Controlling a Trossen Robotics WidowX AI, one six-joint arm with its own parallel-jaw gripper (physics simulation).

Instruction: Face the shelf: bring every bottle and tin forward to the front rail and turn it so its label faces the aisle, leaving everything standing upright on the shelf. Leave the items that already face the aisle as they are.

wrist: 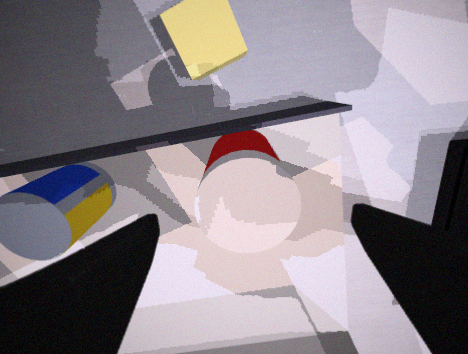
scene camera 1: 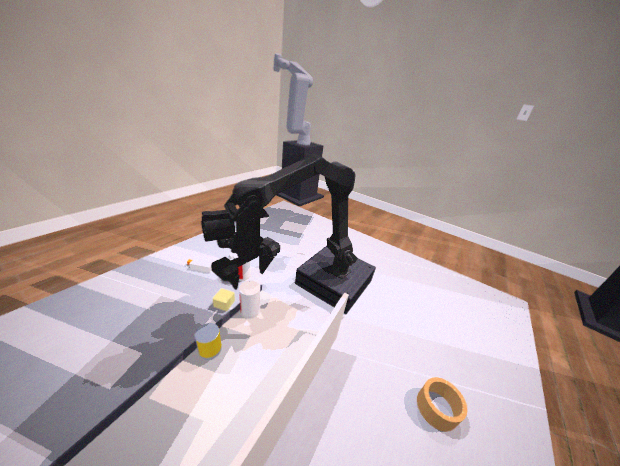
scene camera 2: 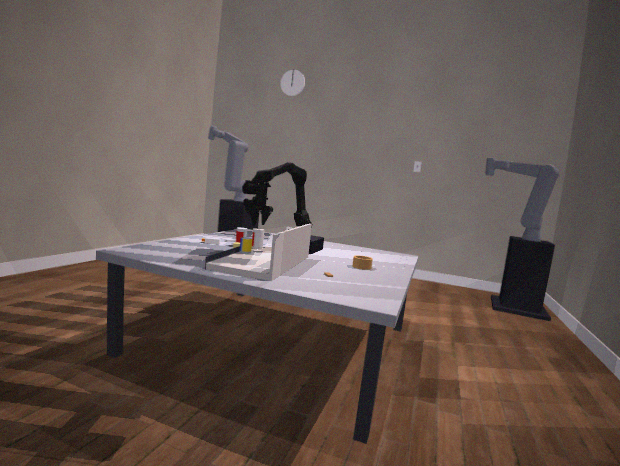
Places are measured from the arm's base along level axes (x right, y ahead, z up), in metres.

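Where they show: gripper, fingertip midpoint: [wrist: 254, 217] [scene camera 1: 249, 280] [scene camera 2: 258, 225]; arm's base, origin of the base link: [scene camera 1: 339, 270].
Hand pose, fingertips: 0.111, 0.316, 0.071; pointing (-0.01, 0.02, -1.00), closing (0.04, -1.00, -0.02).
Things, the pixels of their centre, and the offset from my fingertips, as dx, dy, dz.
- white bottle, body centre: [wrist: 244, 176] [scene camera 1: 250, 299] [scene camera 2: 258, 238] -0.006, +0.002, -0.069
- grey-topped tin, body centre: [wrist: 63, 205] [scene camera 1: 208, 341] [scene camera 2: 245, 245] -0.036, +0.152, -0.084
- white item, body centre: [scene camera 1: 242, 265] [scene camera 2: 241, 237] +0.164, -0.092, -0.095
- yellow block, body centre: [wrist: 207, 37] [scene camera 1: 224, 299] +0.093, +0.030, -0.125
- white block, body centre: [scene camera 1: 200, 264] [scene camera 2: 210, 240] +0.308, -0.005, -0.130
- orange ring, body centre: [scene camera 1: 440, 403] [scene camera 2: 362, 262] -0.533, -0.147, -0.119
A white bottle [scene camera 1: 250, 299] [scene camera 2: 258, 239] [wrist: 249, 205] stands upright on the shelf close behind the dark front rail [scene camera 1: 150, 381] [wrist: 115, 144]; its red patch faces the rail. My gripper [scene camera 1: 249, 279] [scene camera 2: 259, 223] [wrist: 254, 217] is open above it, a finger on either side of its round top in the wrist view, nothing held. A grey-topped tin [scene camera 1: 208, 341] [scene camera 2: 246, 244] [wrist: 32, 227] with blue and yellow sides stands near the rail; blue is toward the rail. A red and white item [scene camera 1: 244, 272] [scene camera 2: 241, 235] stands upright beyond the bottle; its base is partly hidden.
The shelf's pale back panel [scene camera 1: 301, 375] [scene camera 2: 291, 253] rises opposite the rail. A yellow block [scene camera 1: 223, 299] [wrist: 205, 37] lies outside the rail. A white block [scene camera 1: 199, 268] [scene camera 2: 212, 241] lies farther off. An orange ring [scene camera 1: 426, 408] [scene camera 2: 362, 265] lies behind the panel.
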